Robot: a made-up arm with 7 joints.
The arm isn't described. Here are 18 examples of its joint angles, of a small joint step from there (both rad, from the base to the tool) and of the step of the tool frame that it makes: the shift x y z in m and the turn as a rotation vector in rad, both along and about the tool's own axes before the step.
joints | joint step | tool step
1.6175 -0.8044 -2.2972 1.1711 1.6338 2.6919 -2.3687 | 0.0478 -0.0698 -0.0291 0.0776 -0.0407 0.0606 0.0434 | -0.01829 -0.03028 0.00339 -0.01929 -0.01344 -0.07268
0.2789 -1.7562 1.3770 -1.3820 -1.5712 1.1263 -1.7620 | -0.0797 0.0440 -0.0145 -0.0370 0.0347 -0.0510 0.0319 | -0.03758 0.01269 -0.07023 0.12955 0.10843 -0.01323
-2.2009 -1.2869 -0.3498 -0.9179 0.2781 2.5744 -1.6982 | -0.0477 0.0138 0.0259 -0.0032 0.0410 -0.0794 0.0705 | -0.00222 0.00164 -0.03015 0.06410 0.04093 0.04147
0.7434 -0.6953 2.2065 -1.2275 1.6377 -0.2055 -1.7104 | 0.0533 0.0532 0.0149 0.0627 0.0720 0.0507 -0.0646 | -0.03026 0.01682 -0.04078 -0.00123 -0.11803 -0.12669
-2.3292 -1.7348 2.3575 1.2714 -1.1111 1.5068 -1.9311 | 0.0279 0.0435 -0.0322 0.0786 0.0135 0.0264 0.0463 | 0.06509 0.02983 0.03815 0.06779 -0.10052 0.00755
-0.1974 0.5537 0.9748 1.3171 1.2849 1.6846 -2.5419 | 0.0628 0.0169 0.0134 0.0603 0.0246 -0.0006 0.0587 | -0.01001 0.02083 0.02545 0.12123 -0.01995 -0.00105
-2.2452 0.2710 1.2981 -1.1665 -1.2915 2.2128 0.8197 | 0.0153 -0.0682 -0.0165 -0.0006 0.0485 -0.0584 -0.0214 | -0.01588 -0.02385 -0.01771 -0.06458 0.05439 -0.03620
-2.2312 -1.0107 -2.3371 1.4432 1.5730 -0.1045 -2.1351 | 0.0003 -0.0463 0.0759 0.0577 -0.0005 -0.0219 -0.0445 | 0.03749 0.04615 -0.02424 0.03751 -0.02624 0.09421
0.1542 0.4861 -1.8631 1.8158 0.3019 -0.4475 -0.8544 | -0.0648 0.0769 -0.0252 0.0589 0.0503 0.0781 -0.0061 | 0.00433 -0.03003 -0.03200 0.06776 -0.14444 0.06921
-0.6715 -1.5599 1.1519 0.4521 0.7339 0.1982 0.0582 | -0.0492 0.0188 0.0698 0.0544 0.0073 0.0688 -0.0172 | -0.01635 0.02347 -0.00728 0.02276 -0.03773 0.07696
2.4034 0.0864 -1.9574 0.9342 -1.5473 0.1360 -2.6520 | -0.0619 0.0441 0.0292 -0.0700 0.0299 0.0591 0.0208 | 0.03006 0.04015 -0.02424 0.06556 0.00782 -0.06921
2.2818 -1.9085 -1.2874 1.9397 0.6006 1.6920 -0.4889 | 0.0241 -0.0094 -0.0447 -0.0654 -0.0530 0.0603 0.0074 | 0.01266 -0.01405 0.05597 -0.02906 -0.15899 -0.04124
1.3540 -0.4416 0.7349 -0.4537 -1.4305 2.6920 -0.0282 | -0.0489 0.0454 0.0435 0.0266 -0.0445 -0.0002 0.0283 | 0.02640 -0.01237 0.00043 0.01167 -0.01529 0.02609
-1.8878 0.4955 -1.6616 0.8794 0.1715 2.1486 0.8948 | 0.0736 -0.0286 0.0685 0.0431 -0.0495 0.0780 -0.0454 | -0.04510 -0.00876 -0.05402 0.02337 0.08352 0.02616
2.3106 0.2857 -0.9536 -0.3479 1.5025 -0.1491 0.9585 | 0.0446 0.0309 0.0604 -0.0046 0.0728 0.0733 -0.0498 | -0.04449 0.01827 0.00126 0.00885 0.04897 0.21793
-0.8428 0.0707 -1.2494 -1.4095 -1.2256 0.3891 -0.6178 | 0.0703 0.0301 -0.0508 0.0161 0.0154 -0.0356 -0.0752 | 0.01436 0.01014 -0.01346 -0.07286 0.03930 0.06373
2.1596 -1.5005 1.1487 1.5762 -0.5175 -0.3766 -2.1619 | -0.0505 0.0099 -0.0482 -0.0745 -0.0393 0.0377 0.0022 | -0.05504 0.05167 -0.01072 0.04085 0.06615 -0.14441
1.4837 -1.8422 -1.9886 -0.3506 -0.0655 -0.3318 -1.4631 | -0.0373 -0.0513 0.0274 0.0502 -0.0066 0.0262 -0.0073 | 0.04530 0.01347 0.03246 -0.03874 -0.03755 0.06397
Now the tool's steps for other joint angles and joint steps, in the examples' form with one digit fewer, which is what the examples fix.
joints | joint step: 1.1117 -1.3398 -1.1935 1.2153 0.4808 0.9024 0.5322 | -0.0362 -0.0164 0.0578 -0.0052 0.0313 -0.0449 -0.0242
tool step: 0.0211 -0.0006 -0.0425 -0.0322 0.1041 -0.0042
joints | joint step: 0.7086 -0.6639 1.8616 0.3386 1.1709 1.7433 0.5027 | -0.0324 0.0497 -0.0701 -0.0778 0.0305 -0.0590 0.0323
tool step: -0.0166 0.0277 -0.0359 -0.0245 0.0869 0.0664
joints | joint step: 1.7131 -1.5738 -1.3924 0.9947 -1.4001 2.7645 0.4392 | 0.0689 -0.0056 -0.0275 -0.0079 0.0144 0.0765 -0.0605
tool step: 0.0159 -0.0108 0.0464 -0.0927 -0.0993 0.0794
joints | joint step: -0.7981 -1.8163 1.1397 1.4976 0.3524 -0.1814 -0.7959 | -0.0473 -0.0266 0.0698 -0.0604 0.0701 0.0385 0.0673
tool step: -0.0162 0.0360 0.0403 -0.0118 -0.1458 0.0343
